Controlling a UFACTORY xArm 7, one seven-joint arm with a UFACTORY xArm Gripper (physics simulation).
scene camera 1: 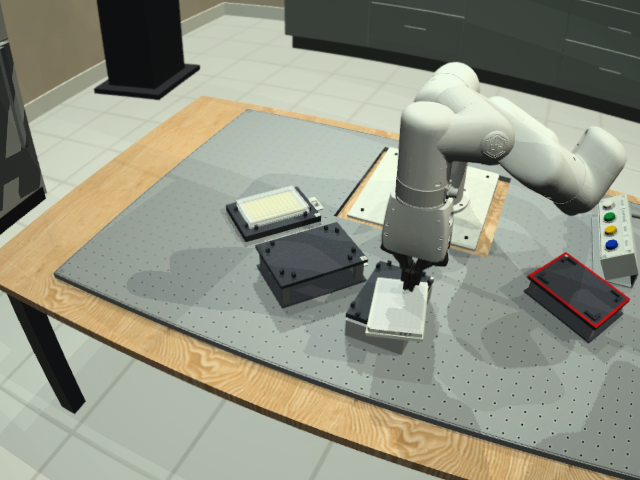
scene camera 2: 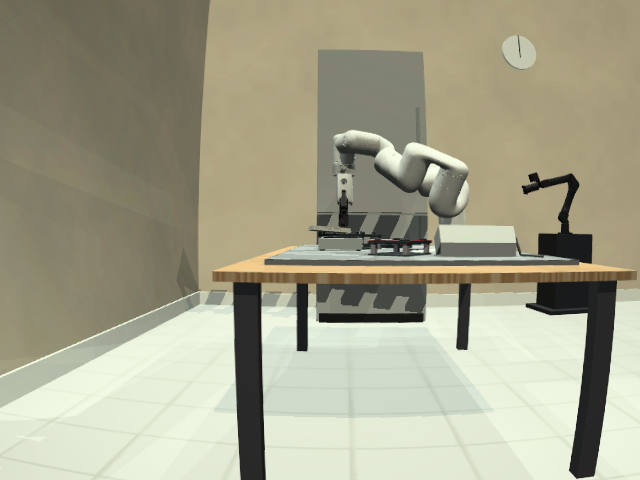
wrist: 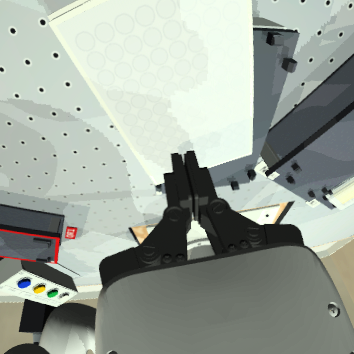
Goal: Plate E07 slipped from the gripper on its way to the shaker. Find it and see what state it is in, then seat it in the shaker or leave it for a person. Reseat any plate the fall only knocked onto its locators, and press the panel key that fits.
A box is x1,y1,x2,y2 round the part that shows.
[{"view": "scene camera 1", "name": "my gripper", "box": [380,185,453,291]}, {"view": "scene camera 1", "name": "white well plate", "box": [365,278,427,341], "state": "on a dark lidded box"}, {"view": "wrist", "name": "my gripper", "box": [94,150,353,353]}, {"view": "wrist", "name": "white well plate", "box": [47,0,252,184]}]
